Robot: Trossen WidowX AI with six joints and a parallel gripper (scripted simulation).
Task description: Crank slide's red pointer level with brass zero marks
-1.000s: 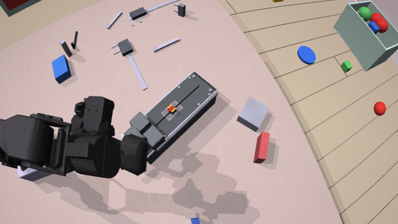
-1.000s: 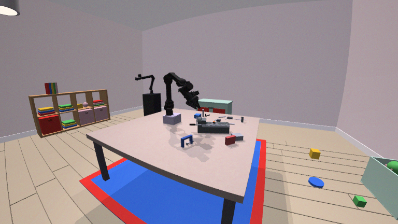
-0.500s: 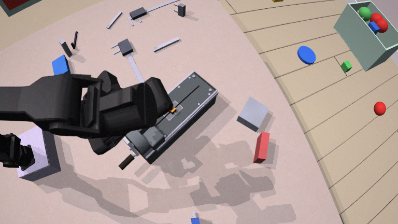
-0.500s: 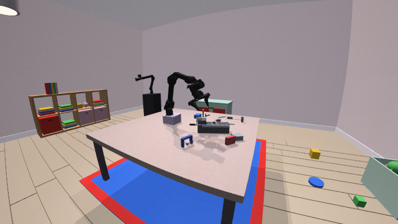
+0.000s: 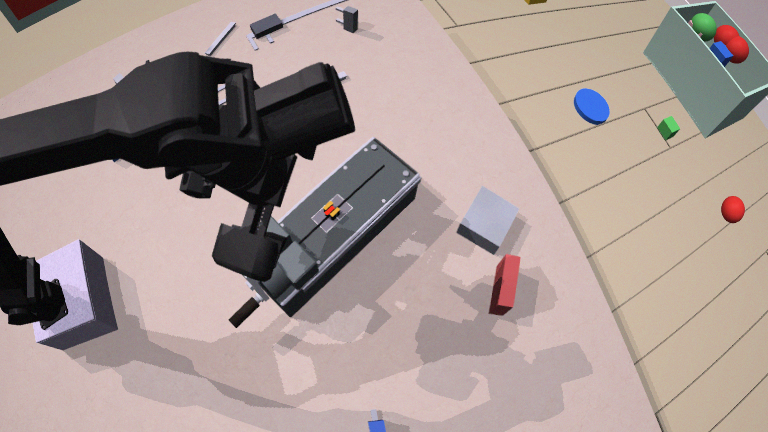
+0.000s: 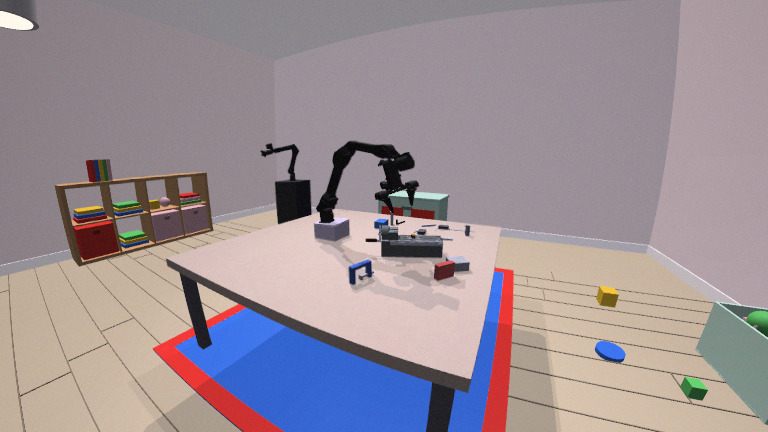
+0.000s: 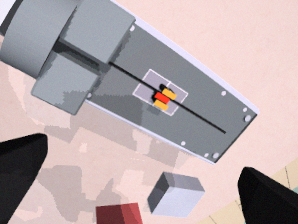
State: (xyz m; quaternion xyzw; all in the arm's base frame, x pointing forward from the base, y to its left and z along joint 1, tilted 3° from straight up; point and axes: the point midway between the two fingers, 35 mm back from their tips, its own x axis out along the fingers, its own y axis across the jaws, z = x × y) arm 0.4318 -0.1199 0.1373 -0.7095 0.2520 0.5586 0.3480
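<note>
Now: the dark brown crank handle 130 mm behind my gripper tip, 40 mm to the right of it and 140 mm below it. The rest, counted from my gripper tip: red pointer (40 mm ahead, 10 mm to the left, 120 mm below); then red block (200 mm ahead, 190 mm to the right, 170 mm below); then grey block (250 mm ahead, 90 mm to the right, 180 mm below).
</note>
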